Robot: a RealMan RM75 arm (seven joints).
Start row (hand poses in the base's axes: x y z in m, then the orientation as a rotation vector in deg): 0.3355 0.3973 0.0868 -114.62 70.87 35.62
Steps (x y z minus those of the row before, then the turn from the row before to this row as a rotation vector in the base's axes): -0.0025 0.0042 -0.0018 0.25 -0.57 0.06; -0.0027 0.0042 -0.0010 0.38 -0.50 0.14; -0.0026 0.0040 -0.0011 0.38 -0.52 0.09; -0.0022 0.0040 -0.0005 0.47 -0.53 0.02; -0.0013 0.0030 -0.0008 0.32 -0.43 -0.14; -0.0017 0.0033 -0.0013 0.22 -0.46 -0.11; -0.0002 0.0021 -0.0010 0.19 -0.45 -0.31; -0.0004 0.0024 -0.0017 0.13 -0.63 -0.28
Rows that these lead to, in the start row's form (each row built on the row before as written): 0.3330 0.4015 0.0850 -114.50 70.34 35.16; 0.3303 0.4057 0.0840 -114.33 69.71 34.88; 0.3277 0.4097 0.0829 -114.12 69.12 34.56; 0.3255 0.4137 0.0824 -113.78 68.54 34.24; 0.3242 0.4167 0.0816 -113.45 68.24 33.87; 0.3225 0.4200 0.0803 -113.22 67.95 33.44; 0.3223 0.4221 0.0793 -112.88 67.87 32.90; 0.3219 0.4245 0.0776 -112.62 67.68 32.16
